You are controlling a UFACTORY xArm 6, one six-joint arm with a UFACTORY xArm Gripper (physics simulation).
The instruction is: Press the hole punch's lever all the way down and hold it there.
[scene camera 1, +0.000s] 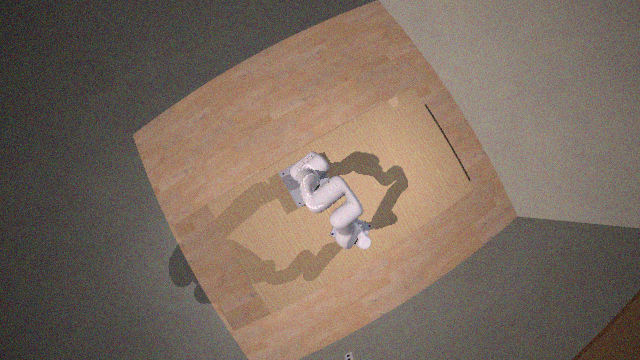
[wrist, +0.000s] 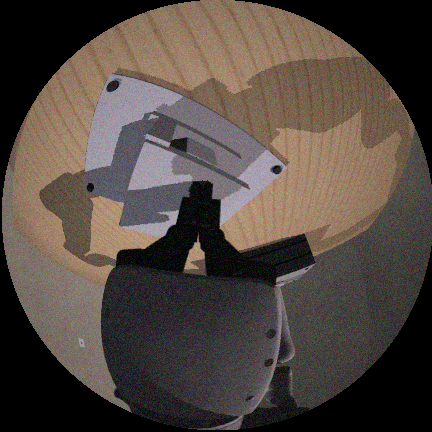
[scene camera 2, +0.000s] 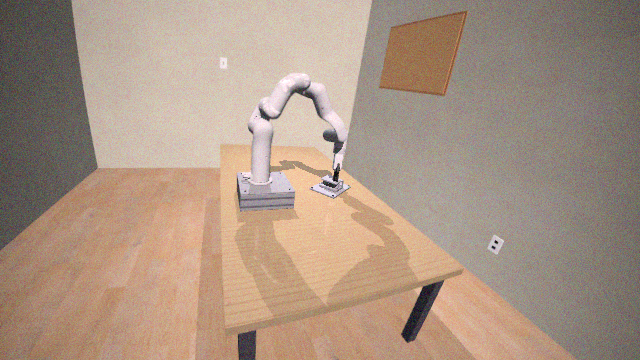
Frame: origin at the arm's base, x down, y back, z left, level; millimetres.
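Where they show: gripper, fingertip midpoint: [wrist: 202, 194] [scene camera 2: 335, 181]; arm's base, origin of the base link: [scene camera 2: 260, 180].
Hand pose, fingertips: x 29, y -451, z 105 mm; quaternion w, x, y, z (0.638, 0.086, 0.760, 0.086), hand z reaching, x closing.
Note:
Things, the pixels of their top centre, and the offset from my fingertips. Level surfaces: height alone.
- hole punch, middle of its top: [wrist: 168, 208] [scene camera 2: 332, 178] dx +0, dy +8, dz +35 mm
- pale square base plate, middle of its top: [wrist: 172, 173] [scene camera 2: 331, 186] [scene camera 1: 351, 230] dx +52, dy +8, dz +35 mm
- wooden table, its level: dx +64 mm
The hole punch [scene camera 2: 329, 184] sits on a pale square base plate [scene camera 1: 334, 233] [scene camera 2: 332, 193] [wrist: 102, 130] with dark screws at its corners. Its lever [wrist: 150, 167] shows in the wrist view as a broad flat pale panel, partly in shadow, with a narrow slot-like gap and a small dark block behind its edge. My gripper [scene camera 2: 336, 180] [wrist: 202, 194] is shut and empty, pointing down. Its fingertips are at the lever panel and seem to touch it. How far down the lever is cannot be told clearly. In the overhead view the arm hides the gripper and most of the punch.
The arm's grey base box [scene camera 1: 290, 180] [scene camera 2: 266, 200] [wrist: 280, 256] stands on the wooden table [scene camera 2: 310, 260], to the left of the punch in the second scene view. The table's long edge and a grey wall lie beyond the punch. Arm shadows cross the table.

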